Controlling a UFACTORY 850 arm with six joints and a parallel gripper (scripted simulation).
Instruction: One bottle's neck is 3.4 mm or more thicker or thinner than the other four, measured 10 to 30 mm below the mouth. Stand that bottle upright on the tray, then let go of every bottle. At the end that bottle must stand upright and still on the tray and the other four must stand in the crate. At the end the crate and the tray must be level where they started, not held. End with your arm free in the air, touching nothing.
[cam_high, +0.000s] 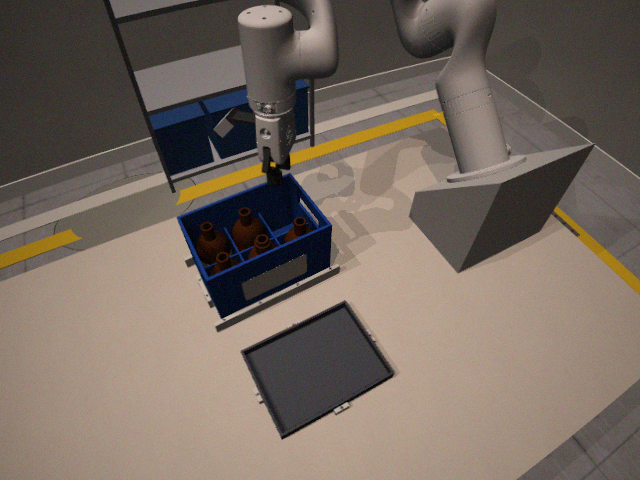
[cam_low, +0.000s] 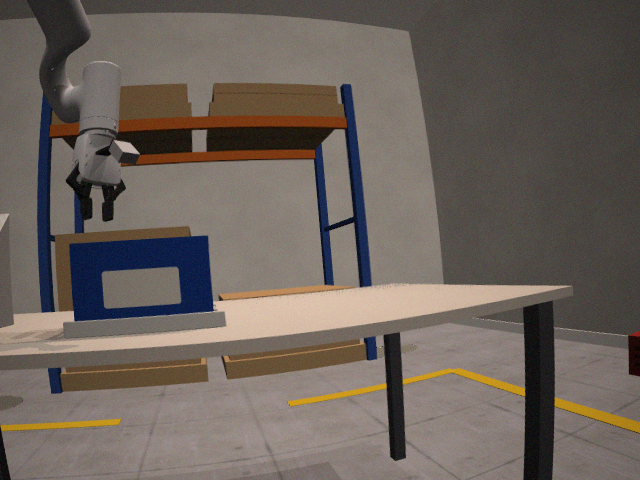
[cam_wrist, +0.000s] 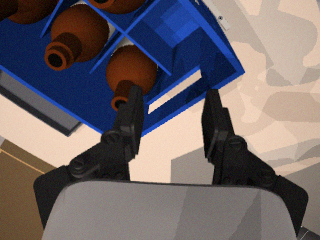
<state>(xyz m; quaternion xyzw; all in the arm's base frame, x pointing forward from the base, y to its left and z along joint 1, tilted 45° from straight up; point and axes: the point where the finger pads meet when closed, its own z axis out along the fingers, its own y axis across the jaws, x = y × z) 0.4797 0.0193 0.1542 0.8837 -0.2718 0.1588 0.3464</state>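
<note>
The brown bottle is 16 cm below my hand, 10 cm to the left of it and 7 cm ahead of it. From my hand the other things lie so: dark grey tray: 33 cm to the left, 23 cm below, 5 cm ahead; crate: 16 cm below, 8 cm ahead, 6 cm to the left.
</note>
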